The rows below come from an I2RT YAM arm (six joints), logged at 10 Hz.
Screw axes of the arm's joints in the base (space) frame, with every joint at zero. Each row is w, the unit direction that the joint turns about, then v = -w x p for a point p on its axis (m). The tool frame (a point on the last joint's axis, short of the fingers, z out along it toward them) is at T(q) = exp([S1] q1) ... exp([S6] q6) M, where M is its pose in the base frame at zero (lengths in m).
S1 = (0, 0, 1, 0, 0, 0)
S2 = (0, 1, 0, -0.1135, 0, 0.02)
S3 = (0, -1, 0, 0.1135, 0, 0.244)
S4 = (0, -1, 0, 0.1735, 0, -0.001)
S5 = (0, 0, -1, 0, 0.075, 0)
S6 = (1, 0, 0, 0, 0.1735, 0)
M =
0 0 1 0.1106
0 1 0 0
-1 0 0 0.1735
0 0 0 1
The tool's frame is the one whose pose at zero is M.
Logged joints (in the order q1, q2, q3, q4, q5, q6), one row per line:
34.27 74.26 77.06 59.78 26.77 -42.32
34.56 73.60 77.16 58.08 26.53 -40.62
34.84 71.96 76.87 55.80 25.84 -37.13
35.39 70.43 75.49 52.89 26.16 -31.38
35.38 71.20 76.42 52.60 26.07 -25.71
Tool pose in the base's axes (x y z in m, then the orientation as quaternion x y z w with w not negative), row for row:
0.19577 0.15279 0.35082 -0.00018 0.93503 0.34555 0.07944
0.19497 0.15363 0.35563 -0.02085 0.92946 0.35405 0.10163
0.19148 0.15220 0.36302 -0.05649 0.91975 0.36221 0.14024
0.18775 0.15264 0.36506 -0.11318 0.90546 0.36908 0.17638
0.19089 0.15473 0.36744 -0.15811 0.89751 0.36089 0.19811
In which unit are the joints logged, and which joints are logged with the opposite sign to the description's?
The joints are logged in degrees. Opposite sign: q4, q5, q6.
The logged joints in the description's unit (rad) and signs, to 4 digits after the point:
0.5981 1.2961 1.3450 -1.0434 -0.4672 0.7386
0.6032 1.2846 1.3467 -1.0137 -0.4630 0.7090
0.6081 1.2559 1.3416 -0.9739 -0.4510 0.6480
0.6177 1.2292 1.3175 -0.9231 -0.4566 0.5477
0.6175 1.2427 1.3338 -0.9180 -0.4550 0.4487

